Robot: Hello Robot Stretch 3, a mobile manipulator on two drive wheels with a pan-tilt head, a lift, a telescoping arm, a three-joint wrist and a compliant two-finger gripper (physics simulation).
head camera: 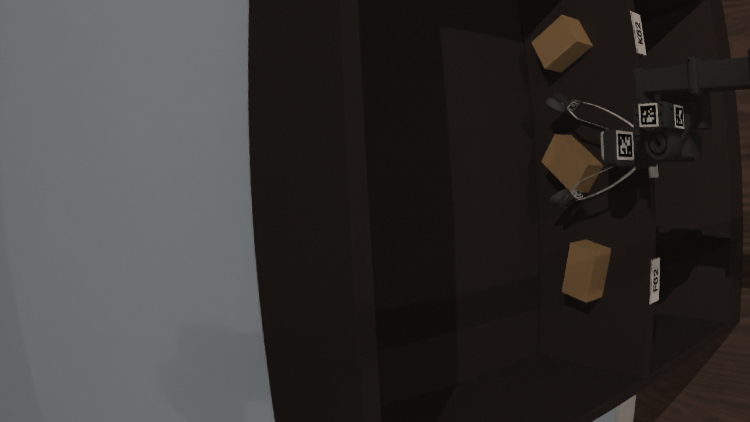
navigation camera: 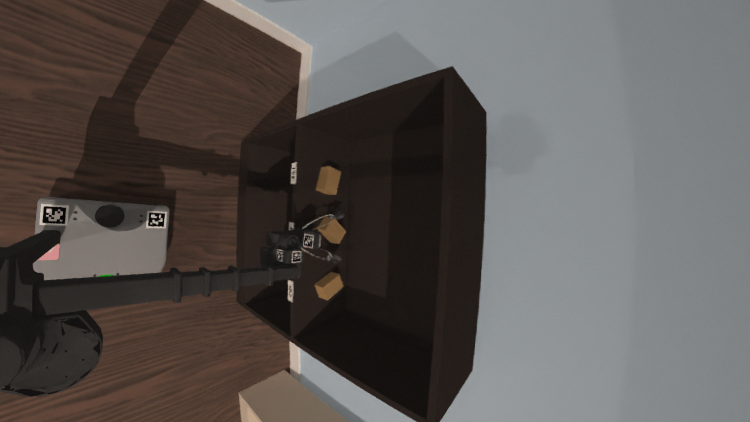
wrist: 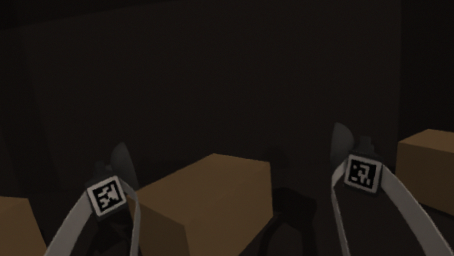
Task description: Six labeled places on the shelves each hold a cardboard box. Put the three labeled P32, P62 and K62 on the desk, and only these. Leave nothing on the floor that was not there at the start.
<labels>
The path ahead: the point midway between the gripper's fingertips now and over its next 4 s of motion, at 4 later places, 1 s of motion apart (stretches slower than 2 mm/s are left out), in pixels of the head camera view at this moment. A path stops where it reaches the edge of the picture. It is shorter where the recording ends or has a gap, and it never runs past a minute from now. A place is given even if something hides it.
My gripper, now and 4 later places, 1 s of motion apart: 550, 150; 546, 149; 544, 149; 597, 148; 629, 148
</labels>
